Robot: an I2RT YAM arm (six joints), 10 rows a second.
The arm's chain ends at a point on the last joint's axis. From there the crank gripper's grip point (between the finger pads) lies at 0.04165 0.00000 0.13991 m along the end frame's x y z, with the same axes.
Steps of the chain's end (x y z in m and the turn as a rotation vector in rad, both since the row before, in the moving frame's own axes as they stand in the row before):
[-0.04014 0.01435 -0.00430 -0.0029 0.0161 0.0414]
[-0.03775 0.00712 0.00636 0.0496 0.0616 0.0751]
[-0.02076 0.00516 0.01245 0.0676 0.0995 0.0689]
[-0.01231 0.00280 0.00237 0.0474 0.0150 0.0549]
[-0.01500 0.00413 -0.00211 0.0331 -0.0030 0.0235]
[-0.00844 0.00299 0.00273 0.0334 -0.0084 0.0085]
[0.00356 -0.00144 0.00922 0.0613 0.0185 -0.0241]
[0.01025 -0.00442 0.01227 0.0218 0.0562 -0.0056]
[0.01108 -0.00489 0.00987 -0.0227 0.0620 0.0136]
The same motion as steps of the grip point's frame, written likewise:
[-0.03794 0.01652 -0.00499 -0.0029 0.0161 0.0414]
[-0.02908 0.00370 0.00344 0.0496 0.0616 0.0751]
[-0.00686 -0.00079 0.00741 0.0676 0.0995 0.0689]
[-0.01010 -0.00147 0.00163 0.0474 0.0150 0.0549]
[-0.01538 0.00047 -0.00205 0.0331 -0.0030 0.0235]
[-0.00960 -0.00134 0.00300 0.0334 -0.0084 0.0085]
[0.00602 -0.01102 0.00813 0.0613 0.0185 -0.0241]
[0.01803 -0.00770 0.00967 0.0218 0.0562 -0.0056]
[0.01964 -0.00112 0.00698 -0.0227 0.0620 0.0136]

